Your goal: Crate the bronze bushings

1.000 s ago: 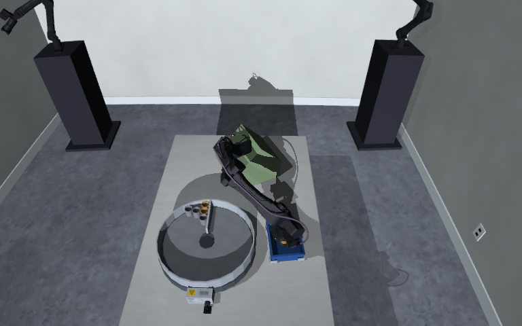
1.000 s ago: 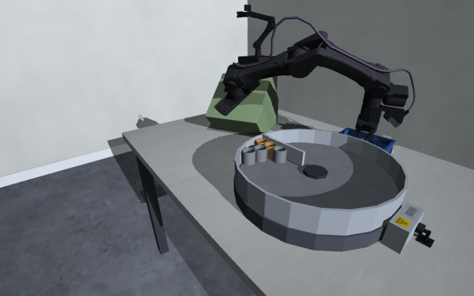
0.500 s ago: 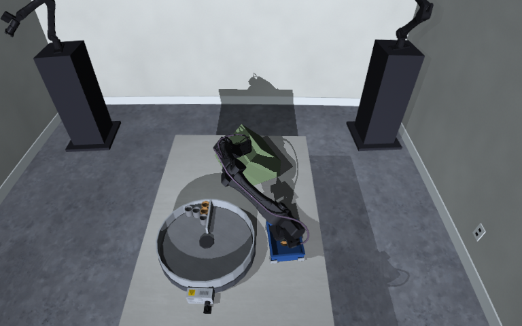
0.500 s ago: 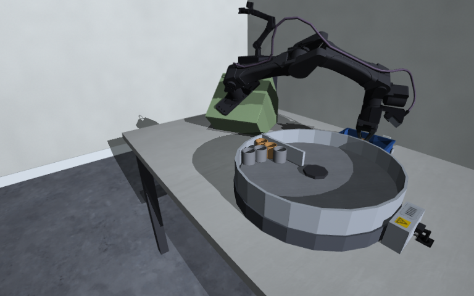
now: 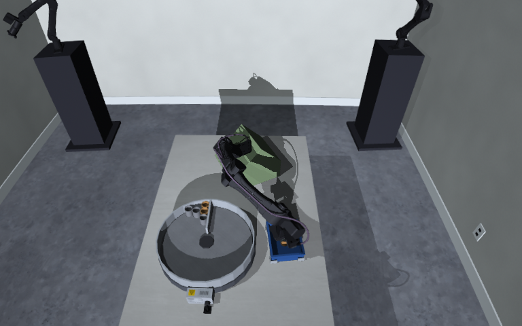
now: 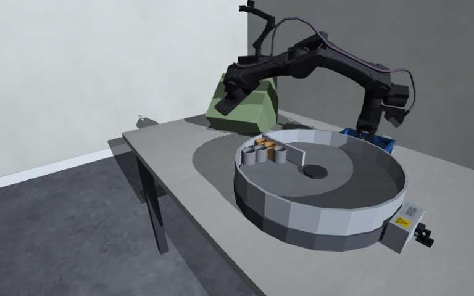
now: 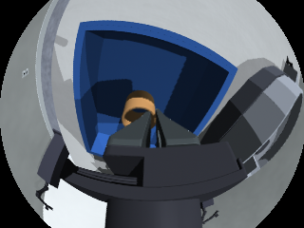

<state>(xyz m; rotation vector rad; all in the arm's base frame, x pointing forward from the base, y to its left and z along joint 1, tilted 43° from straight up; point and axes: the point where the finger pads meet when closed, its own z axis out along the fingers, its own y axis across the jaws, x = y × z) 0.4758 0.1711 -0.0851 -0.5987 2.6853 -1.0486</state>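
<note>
Now: hand 2 cm to the right of the blue crate, 1 cm past it and 1 cm above it. From my hand the other things lie so: turntable: 33 cm to the right, 1 cm above.
</note>
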